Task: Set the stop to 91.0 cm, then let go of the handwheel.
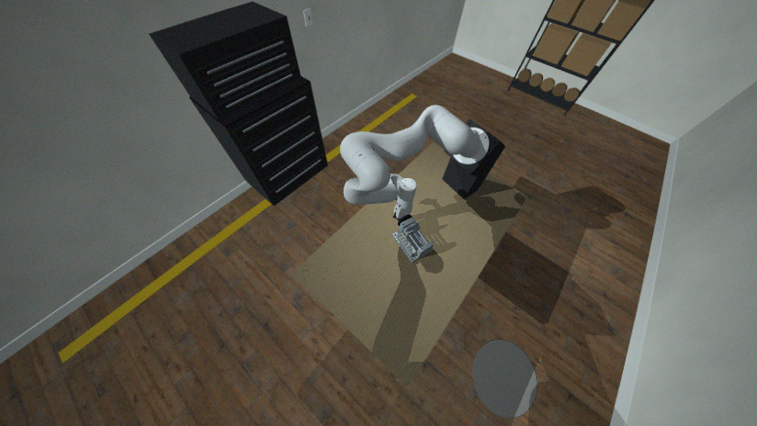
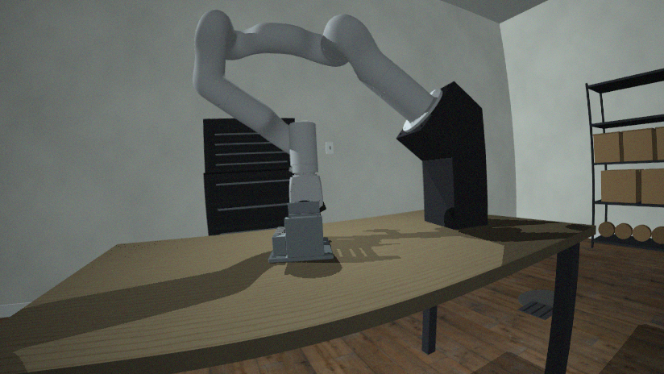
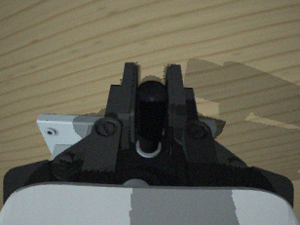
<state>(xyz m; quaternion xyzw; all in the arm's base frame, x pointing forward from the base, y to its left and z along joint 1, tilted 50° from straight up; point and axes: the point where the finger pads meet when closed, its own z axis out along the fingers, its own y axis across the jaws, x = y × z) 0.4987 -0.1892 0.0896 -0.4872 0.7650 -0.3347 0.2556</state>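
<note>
Right now my hand is 10 mm short of the black crank knob and 10 mm to the right of it.
</note>
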